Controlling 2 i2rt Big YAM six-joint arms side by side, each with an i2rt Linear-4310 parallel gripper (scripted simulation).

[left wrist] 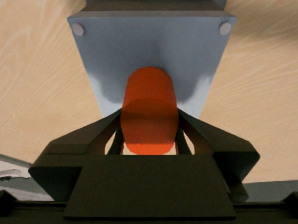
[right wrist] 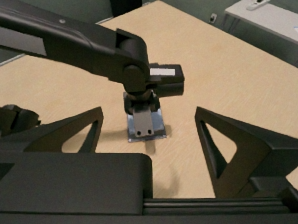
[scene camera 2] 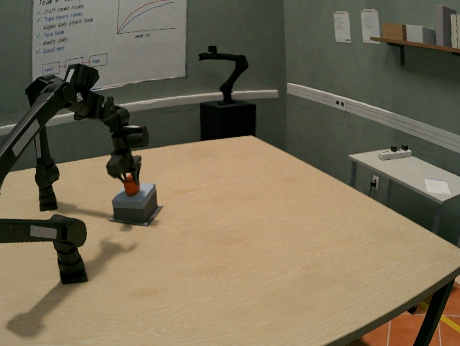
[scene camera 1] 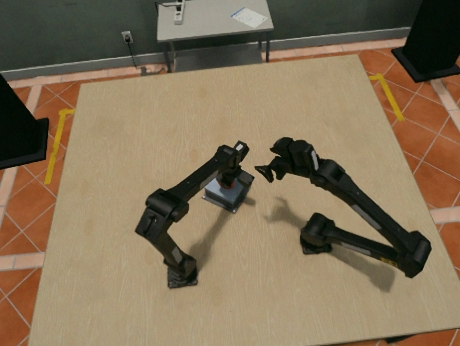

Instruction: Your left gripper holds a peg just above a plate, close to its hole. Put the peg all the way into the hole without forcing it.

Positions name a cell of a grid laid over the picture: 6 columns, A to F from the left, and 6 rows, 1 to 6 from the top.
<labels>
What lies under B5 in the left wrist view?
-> My left gripper.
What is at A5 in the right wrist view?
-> My right gripper.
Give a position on an orange-red peg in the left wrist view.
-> D4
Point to a blue-grey plate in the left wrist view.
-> D2
</labels>
